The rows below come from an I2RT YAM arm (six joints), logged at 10 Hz.
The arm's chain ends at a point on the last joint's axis. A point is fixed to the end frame.
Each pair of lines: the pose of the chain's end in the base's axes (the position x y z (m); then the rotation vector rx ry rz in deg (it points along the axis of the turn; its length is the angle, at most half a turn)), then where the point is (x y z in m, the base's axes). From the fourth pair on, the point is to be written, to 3 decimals.
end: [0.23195, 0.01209, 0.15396, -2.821, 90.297, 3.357]
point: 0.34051 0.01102 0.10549
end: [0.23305, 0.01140, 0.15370, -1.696, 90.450, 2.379]
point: 0.34144 0.00787 0.10497
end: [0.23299, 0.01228, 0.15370, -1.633, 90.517, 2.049]
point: 0.34131 0.00813 0.10487
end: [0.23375, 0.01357, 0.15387, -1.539, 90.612, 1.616]
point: 0.342 0.009 0.105
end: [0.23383, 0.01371, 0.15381, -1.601, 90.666, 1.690]
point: 0.342 0.009 0.105
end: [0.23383, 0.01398, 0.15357, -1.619, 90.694, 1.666]
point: 0.342 0.009 0.104
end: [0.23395, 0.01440, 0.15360, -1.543, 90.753, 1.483]
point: 0.342 0.009 0.104
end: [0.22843, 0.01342, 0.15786, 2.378, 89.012, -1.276]
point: 0.337 0.001 0.112
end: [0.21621, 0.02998, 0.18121, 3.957, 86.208, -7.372]
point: 0.325 0.006 0.141
